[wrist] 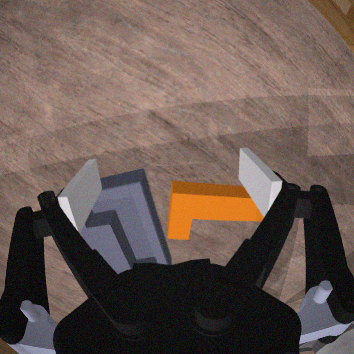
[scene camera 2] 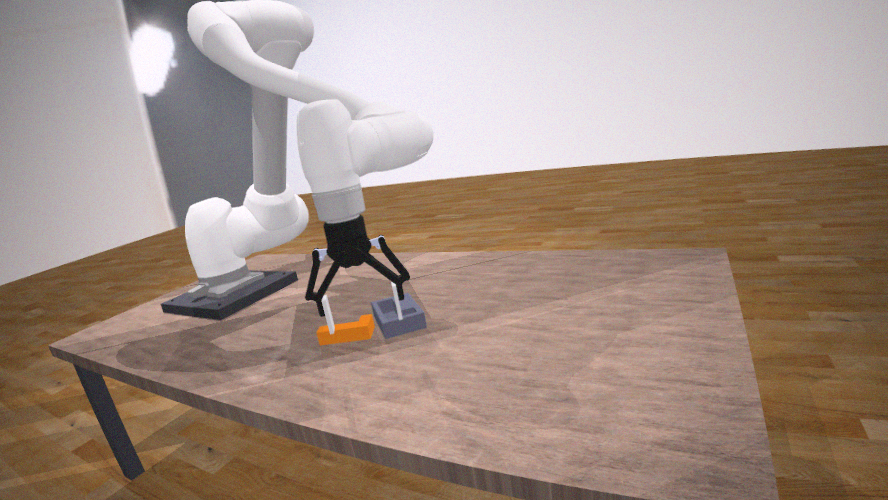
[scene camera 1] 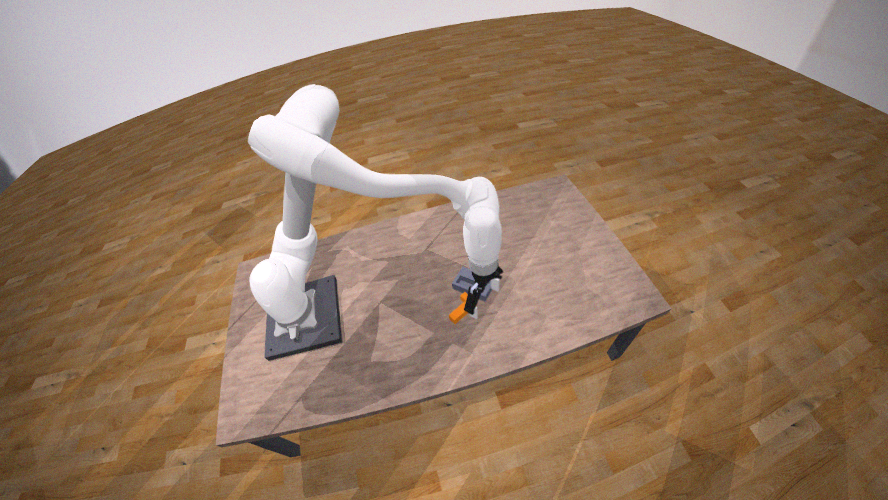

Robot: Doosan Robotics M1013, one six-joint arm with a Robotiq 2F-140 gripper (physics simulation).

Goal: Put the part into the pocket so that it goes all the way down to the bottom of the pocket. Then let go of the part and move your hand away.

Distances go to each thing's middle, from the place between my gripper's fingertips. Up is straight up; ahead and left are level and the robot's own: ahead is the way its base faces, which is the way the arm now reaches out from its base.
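Relative to the orange L-shaped block [scene camera 2: 361, 330], my hand is 30 mm to the right, 80 mm past and 30 mm above. The grey pocket block [scene camera 2: 385, 312] is 110 mm to the left of my hand and 30 mm below it.
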